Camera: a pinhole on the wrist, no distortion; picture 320 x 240 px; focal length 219.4 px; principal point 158.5 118.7 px. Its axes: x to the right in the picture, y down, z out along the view. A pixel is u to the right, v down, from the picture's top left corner.
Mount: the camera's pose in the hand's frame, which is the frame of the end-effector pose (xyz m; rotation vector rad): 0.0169 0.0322 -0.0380 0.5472 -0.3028 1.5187
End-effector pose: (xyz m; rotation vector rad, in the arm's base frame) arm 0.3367 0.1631 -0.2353 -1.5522 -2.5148 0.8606
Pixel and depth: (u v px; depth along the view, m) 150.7 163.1 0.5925
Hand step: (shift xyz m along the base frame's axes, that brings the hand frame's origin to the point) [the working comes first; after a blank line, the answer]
In the camera's frame: -0.0211 0.1199 0.5925

-0.3866 -0.3118 -0.2474
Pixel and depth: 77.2 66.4 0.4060
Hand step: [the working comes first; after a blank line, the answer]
In the camera's frame: -0.1504 -0.0968 0.4060

-0.3953 -0.0534 -0.0696
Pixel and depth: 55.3 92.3 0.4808
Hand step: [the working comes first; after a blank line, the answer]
In the camera's frame: -0.2262 -0.0579 0.4808

-0.4745 -0.1275 -0.0366
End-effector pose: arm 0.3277 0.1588 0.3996 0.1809 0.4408 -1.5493
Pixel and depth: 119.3 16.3 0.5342
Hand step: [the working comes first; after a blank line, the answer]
In the camera's frame: -0.0954 -0.2493 0.5342

-0.2719 -0.4452 0.2190
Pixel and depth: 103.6 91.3 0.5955
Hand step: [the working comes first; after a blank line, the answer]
In the camera's frame: -0.1490 -0.0744 0.5955

-0.3402 -0.3133 0.3422
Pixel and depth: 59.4 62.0 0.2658
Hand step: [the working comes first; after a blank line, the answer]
In the camera's frame: -0.1201 -0.0687 0.2658

-0.1884 -0.1585 0.0920
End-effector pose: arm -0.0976 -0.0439 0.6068 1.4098 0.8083 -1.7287
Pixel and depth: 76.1 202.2 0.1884
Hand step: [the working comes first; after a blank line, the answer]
In the camera's frame: -0.0708 0.0717 0.1884

-0.1544 -0.0090 0.0494
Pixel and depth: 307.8 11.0 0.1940
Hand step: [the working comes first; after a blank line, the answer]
In the camera's frame: 0.1320 -0.0952 0.1940

-0.0657 -0.1991 -0.1087
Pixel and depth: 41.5 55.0 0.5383
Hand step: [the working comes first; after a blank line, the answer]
In the camera's frame: -0.2871 -0.1563 0.5383

-0.5659 0.0081 -0.1778
